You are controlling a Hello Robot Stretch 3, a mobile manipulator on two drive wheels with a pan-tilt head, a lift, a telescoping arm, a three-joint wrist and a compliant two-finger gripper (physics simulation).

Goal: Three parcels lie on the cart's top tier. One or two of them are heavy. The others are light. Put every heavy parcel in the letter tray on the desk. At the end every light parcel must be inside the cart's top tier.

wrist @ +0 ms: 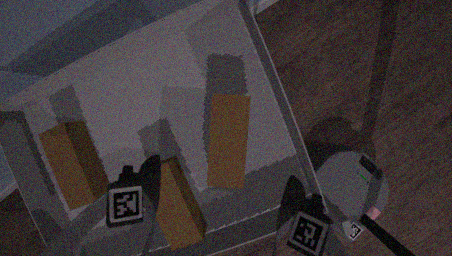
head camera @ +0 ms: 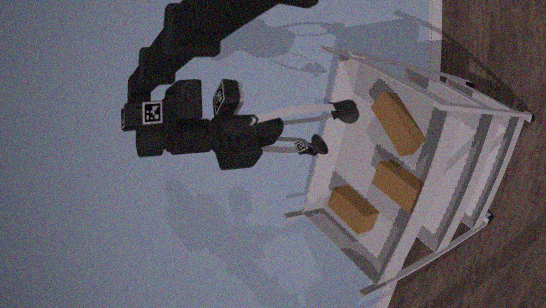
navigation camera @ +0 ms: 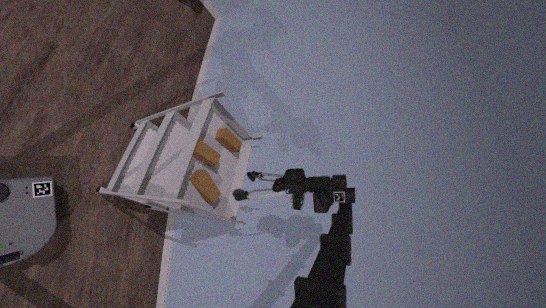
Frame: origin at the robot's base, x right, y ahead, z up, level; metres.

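Seen in the pictures: gripper, fingertip midpoint: (wrist: 221,185) (head camera: 341,128) (navigation camera: 240,184).
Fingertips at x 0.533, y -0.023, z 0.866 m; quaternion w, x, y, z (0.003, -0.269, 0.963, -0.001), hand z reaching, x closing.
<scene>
Offsets run from my fingertips to a thing's top centre. "spot": to the spot under its first point. Level surfaces: height alone.
Three orange-brown parcels lie apart inside the top tier @(dz -0.204 m) (head camera: 350,160) (navigation camera: 229,167) (wrist: 130,90) of the white cart. One parcel @(dx +0.007, dy -0.009, dz -0.151 m) (head camera: 398,123) (navigation camera: 205,187) (wrist: 228,141) lies nearest one end wall. The middle parcel @(dx +0.009, dy +0.123, dz -0.151 m) (head camera: 395,181) (navigation camera: 206,153) (wrist: 175,205) lies by a long side wall. The third parcel @(dx +0.172, dy +0.184, dz -0.151 m) (head camera: 352,209) (navigation camera: 228,140) (wrist: 74,165) lies near the other end. My gripper (head camera: 332,128) (navigation camera: 247,185) (wrist: 221,185) is open and empty, its fingertips over or beside the tier's long edge, clear of the parcels. The desk and letter tray do not show. Weight cannot be told by sight.
The cart's lower tiers @(spot: dx +0.069, dy +0.229, dz -0.469 m) (navigation camera: 172,137) show below the top one. My arm (head camera: 195,30) (navigation camera: 325,260) reaches past the cart's end. My base (navigation camera: 25,220) (wrist: 350,182) stands on the brown wood floor @(dz -0.866 m) (head camera: 505,265) (navigation camera: 100,65). A pale blue floor area (head camera: 75,225) (navigation camera: 440,150) lies on the gripper's side.
</scene>
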